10 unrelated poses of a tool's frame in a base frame.
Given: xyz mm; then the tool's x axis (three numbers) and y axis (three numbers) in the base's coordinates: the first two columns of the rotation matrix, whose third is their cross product.
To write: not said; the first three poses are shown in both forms.
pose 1, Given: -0.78, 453.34, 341.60, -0.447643, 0.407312, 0.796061, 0.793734, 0.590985, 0.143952
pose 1, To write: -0.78, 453.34, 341.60, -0.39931, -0.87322, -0.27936, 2.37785
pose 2, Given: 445.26, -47.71, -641.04, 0.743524, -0.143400, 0.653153, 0.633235, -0.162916, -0.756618
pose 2, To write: 445.26, -47.71, -641.04, -0.88916, -0.22488, -0.39852, 1.79759
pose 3, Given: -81.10, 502.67, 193.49, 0.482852, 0.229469, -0.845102, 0.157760, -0.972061, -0.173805
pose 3, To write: -81.10, 502.67, 193.49, -0.86086, -0.11260, 0.49622, 3.06927
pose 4, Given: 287.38, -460.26, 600.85, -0.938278, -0.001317, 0.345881, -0.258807, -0.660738, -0.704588
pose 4, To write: 287.38, -460.26, 600.85, 0.16076, -0.40661, 0.89935, 2.99794
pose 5, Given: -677.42, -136.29, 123.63, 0.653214, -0.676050, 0.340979, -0.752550, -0.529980, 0.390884
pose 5, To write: -677.42, -136.29, 123.63, 0.90230, -0.42428, 0.07646, 2.61766
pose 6, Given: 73.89, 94.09, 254.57, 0.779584, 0.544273, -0.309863, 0.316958, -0.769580, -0.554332
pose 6, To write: 73.89, 94.09, 254.57, -0.93959, -0.24362, 0.24045, 2.64925
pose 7, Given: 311.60, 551.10, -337.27, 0.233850, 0.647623, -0.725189, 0.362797, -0.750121, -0.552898
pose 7, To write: 311.60, 551.10, -337.27, -0.78088, -0.32953, 0.53070, 2.86991
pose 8, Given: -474.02, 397.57, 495.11, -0.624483, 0.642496, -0.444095, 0.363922, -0.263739, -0.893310
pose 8, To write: -474.02, 397.57, 495.11, -0.42309, -0.60110, 0.67800, 2.93468
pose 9, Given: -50.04, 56.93, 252.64, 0.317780, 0.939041, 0.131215, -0.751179, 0.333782, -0.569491
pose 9, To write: -50.04, 56.93, 252.64, -0.33505, -0.36480, 0.86871, 1.33717
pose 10, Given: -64.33, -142.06, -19.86, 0.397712, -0.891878, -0.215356, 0.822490, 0.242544, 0.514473
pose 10, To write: -64.33, -142.06, -19.86, 0.46103, -0.09839, -0.88191, 1.33343
